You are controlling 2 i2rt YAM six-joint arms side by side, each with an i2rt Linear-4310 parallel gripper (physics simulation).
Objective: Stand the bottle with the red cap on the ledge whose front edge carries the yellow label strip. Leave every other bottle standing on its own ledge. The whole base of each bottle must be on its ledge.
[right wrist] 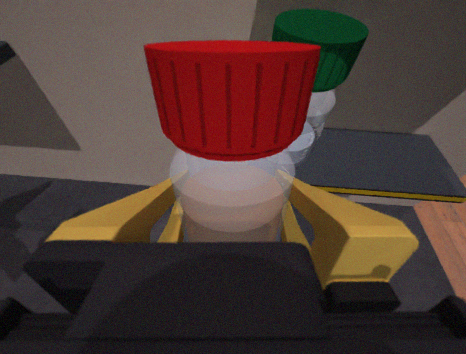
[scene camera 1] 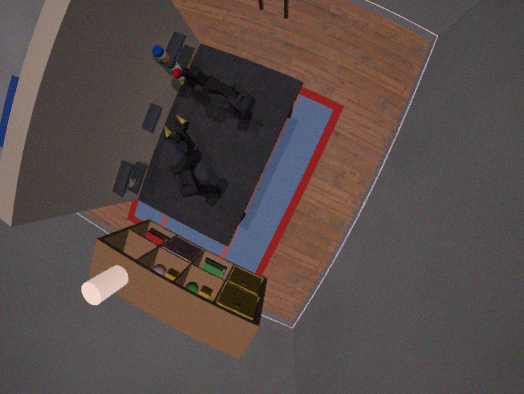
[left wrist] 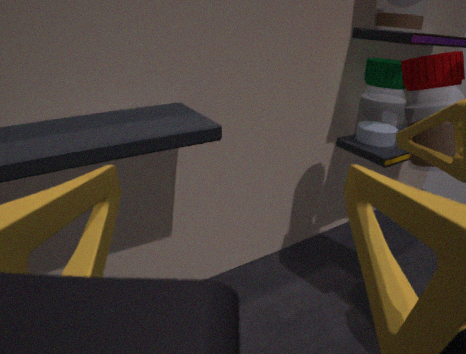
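Seen in the pictures: left gripper, fingertip midpoint: [scene camera 1: 170, 119] [left wrist: 232, 177]; right gripper, fingertip midpoint: [right wrist: 232, 178] [scene camera 1: 181, 77] [left wrist: 410, 134]; left arm's base at its link origin: [scene camera 1: 216, 192]; right arm's base at its link origin: [scene camera 1: 246, 115].
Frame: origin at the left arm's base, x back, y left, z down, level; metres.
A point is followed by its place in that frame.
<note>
My right gripper [scene camera 1: 183, 79] @[x -0.554, y -0.461, z -0.201 m] [right wrist: 232, 178] @[x -0.554, y -0.461, z -0.201 m] is shut on the clear bottle with the red cap [scene camera 1: 176, 73] @[x -0.540, y -0.459, z -0.283 m] [left wrist: 433, 72] @[x -0.529, y -0.442, z -0.268 m] [right wrist: 232, 100] @[x -0.524, y -0.469, z -0.279 m]. The bottle leans slightly in the left wrist view; its base is hidden. The ledge with the yellow label strip [left wrist: 367, 149] @[x -0.615, y -0.463, z -0.160 m] [right wrist: 385, 162] @[x -0.647, y -0.591, z -0.160 m] shows behind it in the left wrist view and right of it in the right wrist view. The green-capped bottle [left wrist: 384, 75] @[x -0.617, y -0.469, z -0.250 m] [right wrist: 320, 40] @[x -0.610, y -0.491, z -0.265 m] stands at that ledge, near the red-capped one; its base is partly hidden. My left gripper [scene camera 1: 174, 125] @[x -0.430, y -0.227, z -0.241 m] [left wrist: 232, 177] @[x -0.430, y -0.227, z -0.241 m] is open and empty, near an unoccupied middle ledge [scene camera 1: 152, 118] @[x -0.543, y -0.166, z -0.230 m] [left wrist: 100, 131] @[x -0.543, y -0.168, z -0.230 m].
A blue-capped bottle [scene camera 1: 158, 51] @[x -0.619, y -0.490, z -0.404 m] is by the upper ledge [scene camera 1: 176, 44] @[x -0.640, y -0.589, z -0.300 m], whose purple-strip edge [left wrist: 437, 40] @[x -0.597, y -0.518, z -0.294 m] shows above the yellow-strip ledge. Two more ledges [scene camera 1: 122, 178] @[x -0.462, y 0.216, z -0.300 m] [scene camera 1: 139, 175] @[x -0.455, y 0.194, z -0.159 m] are at the wall's lower end. A dark tabletop [scene camera 1: 250, 150] @[x 0.012, y -0.357, z 0.000 m] lies beside the wall.
</note>
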